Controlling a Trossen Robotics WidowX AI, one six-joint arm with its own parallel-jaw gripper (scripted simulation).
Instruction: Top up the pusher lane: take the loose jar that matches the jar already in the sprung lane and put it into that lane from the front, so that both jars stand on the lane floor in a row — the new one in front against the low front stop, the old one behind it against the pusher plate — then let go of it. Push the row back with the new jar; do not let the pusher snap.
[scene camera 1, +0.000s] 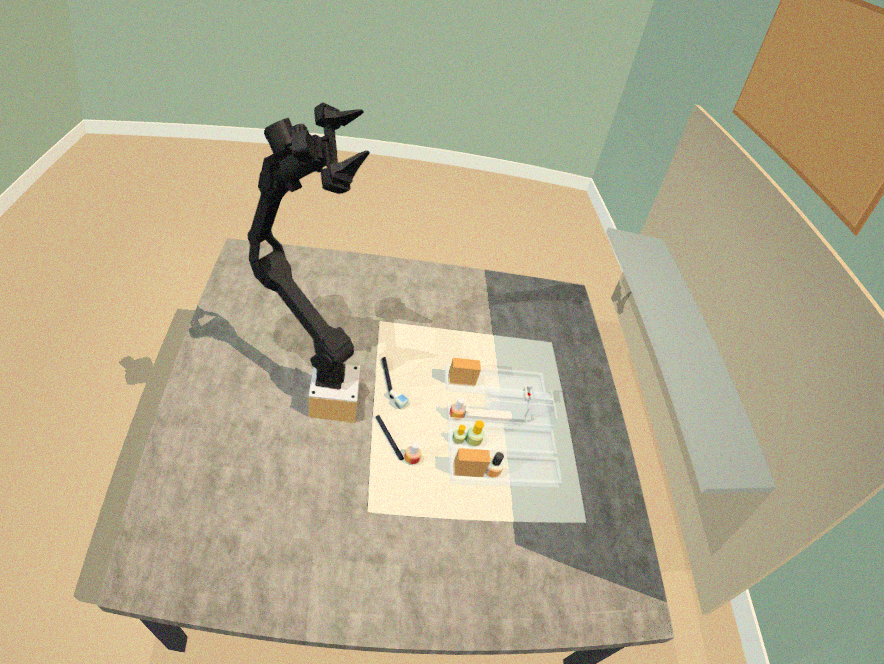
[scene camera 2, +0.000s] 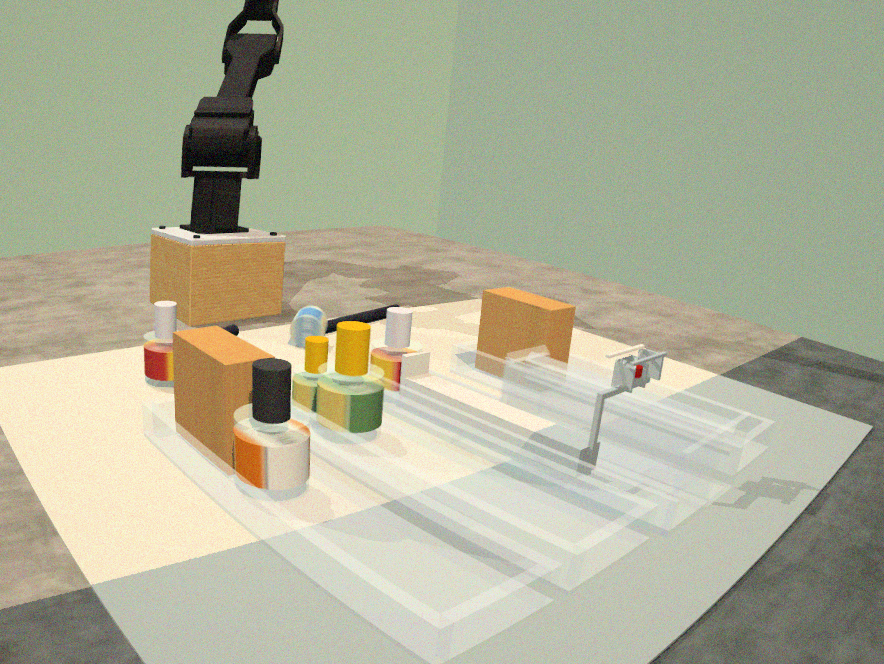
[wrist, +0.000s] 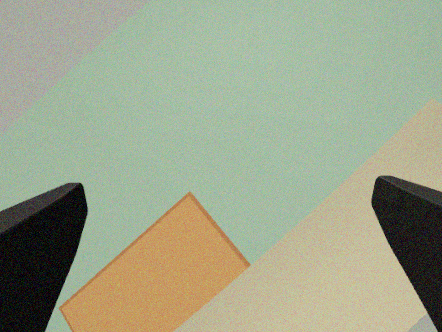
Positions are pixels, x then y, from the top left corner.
Labels:
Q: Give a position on a wooden block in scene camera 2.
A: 212, 368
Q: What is my gripper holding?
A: Nothing.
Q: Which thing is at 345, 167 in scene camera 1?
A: My gripper.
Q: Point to a clear sprung lane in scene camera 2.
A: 682, 458

